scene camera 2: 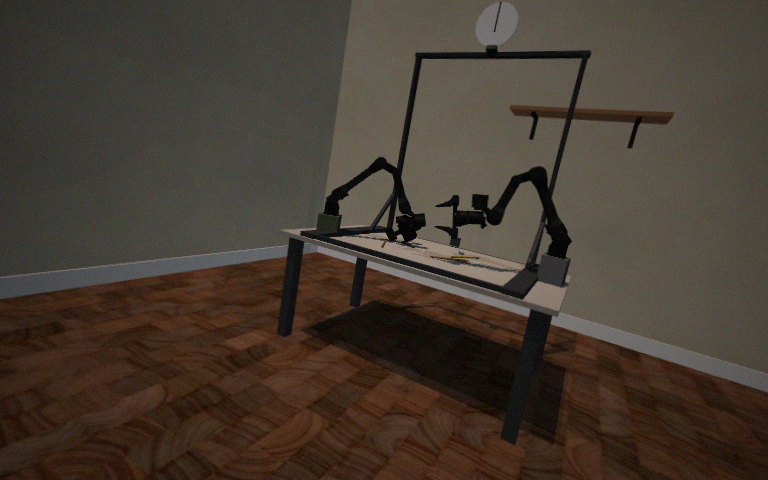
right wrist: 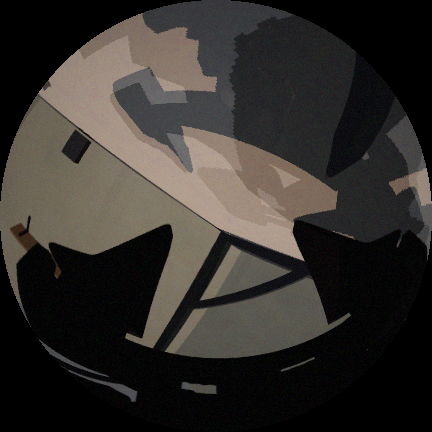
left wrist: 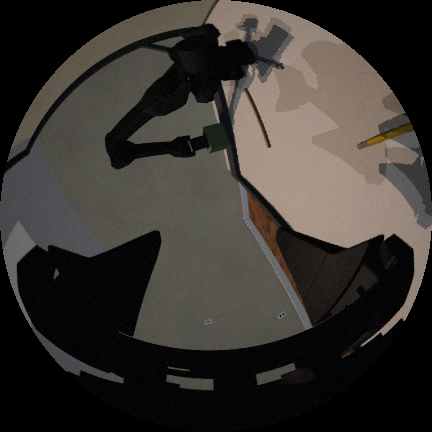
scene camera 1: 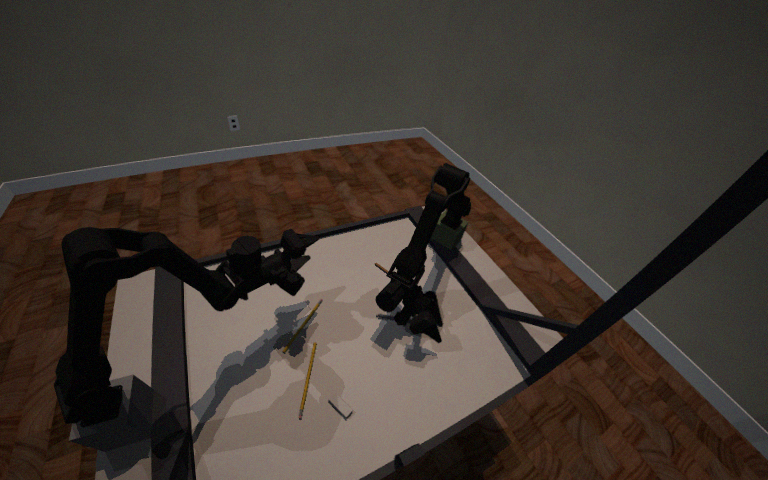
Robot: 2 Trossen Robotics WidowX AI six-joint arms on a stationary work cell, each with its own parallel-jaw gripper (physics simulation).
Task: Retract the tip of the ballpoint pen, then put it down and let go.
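Frame: origin at the left arm's base, x back, y up, z left, level; metres.
Seen in the pictures: left gripper, fingertip midpoint: [scene camera 2: 435,216] [left wrist: 219,235] [scene camera 1: 313,247]; right gripper, fingertip midpoint: [scene camera 2: 402,235] [right wrist: 234,228] [left wrist: 224,40] [scene camera 1: 441,333]; left arm's base, link origin: [scene camera 2: 556,256] [scene camera 1: 102,405]; right arm's base, link origin: [scene camera 2: 330,214] [left wrist: 205,140] [scene camera 1: 451,221].
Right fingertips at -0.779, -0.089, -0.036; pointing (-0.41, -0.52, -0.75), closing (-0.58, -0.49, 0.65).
Pixels of each thing's middle, then the offset from my right fingertips to it, as dx, dy, dz. Level surfaces: height alone.
- ballpoint pen, body centre: [left wrist: 259,57] [scene camera 1: 398,319] +0.090, -0.022, +0.090
- white table top, surface height: dy -0.027
- small dark hex key, body centre: [scene camera 1: 340,405] +0.322, -0.021, -0.079
- brown pencil-like stick, body centre: [left wrist: 257,115] [scene camera 1: 395,277] [scene camera 2: 383,243] +0.036, -0.023, +0.240
A dark slender rod, apparently the ballpoint pen [scene camera 1: 383,316] [left wrist: 272,63] [right wrist: 356,125], shows beside the right gripper. In the right wrist view its tapered end lies in shadow at the upper right, outside the fingers; whether the writing tip is out cannot be told. My right gripper [scene camera 1: 441,332] [scene camera 2: 399,240] [right wrist: 234,228] is open and empty, low over the white table top [scene camera 1: 390,441]. My left gripper [scene camera 1: 312,247] [scene camera 2: 436,216] [left wrist: 219,235] is open and empty, high above the table near its back edge in scene camera 1.
Two yellow pencils [scene camera 1: 307,382] [scene camera 1: 303,326] lie mid-table. A small dark hex key [scene camera 1: 339,409] lies right of the nearer pencil. A brown pencil-like stick [scene camera 1: 381,267] [scene camera 2: 384,243] [left wrist: 259,117] lies near the right forearm. Dark frame posts [scene camera 2: 409,113] [scene camera 2: 572,113] rise behind the table.
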